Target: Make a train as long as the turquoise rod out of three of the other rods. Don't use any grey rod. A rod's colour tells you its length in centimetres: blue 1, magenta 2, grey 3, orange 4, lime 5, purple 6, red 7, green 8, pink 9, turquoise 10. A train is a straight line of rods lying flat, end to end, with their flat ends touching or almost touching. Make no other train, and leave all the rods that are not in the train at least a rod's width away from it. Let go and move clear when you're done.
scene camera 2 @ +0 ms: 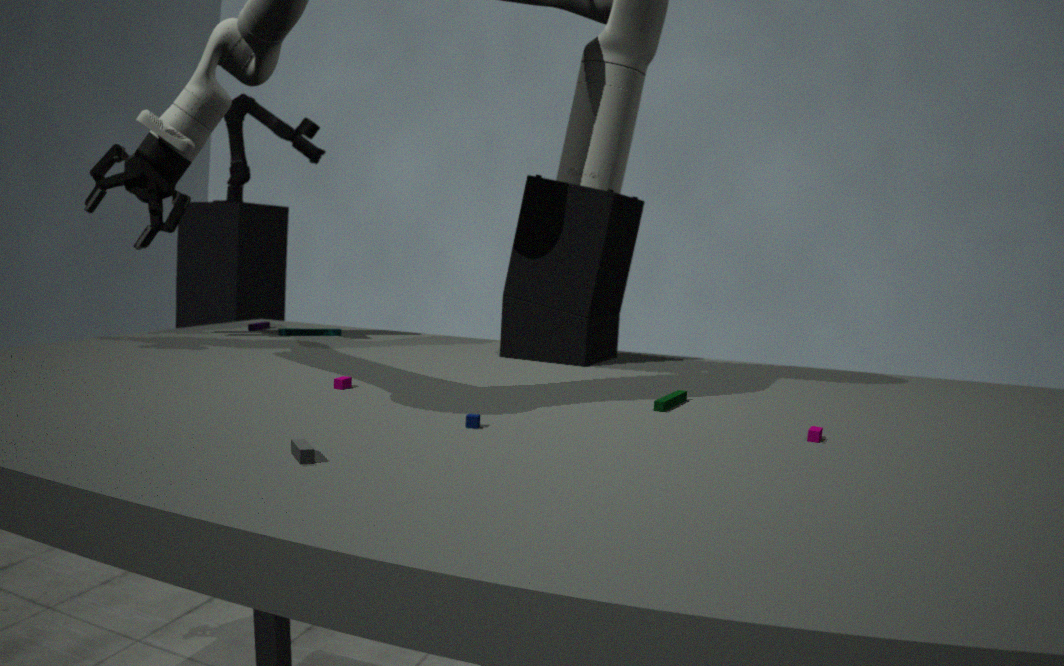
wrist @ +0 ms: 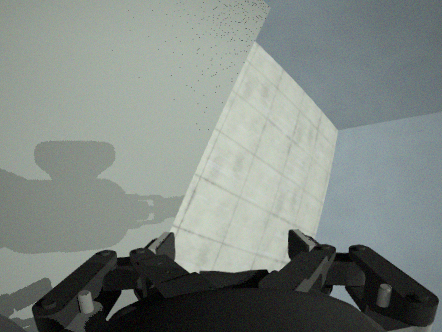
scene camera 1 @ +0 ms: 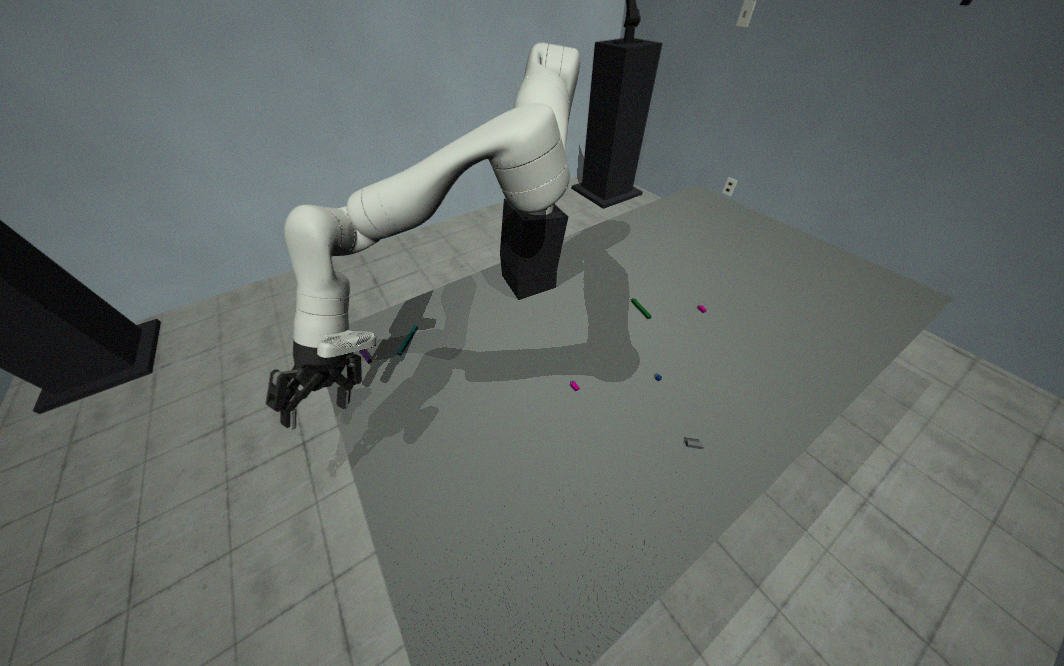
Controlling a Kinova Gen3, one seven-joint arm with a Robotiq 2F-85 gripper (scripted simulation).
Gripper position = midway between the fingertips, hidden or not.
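Here is my gripper [scene camera 2: 112,229], which I also find in the wrist view as my gripper [wrist: 231,244] and in scene camera 1 as my gripper [scene camera 1: 317,416].
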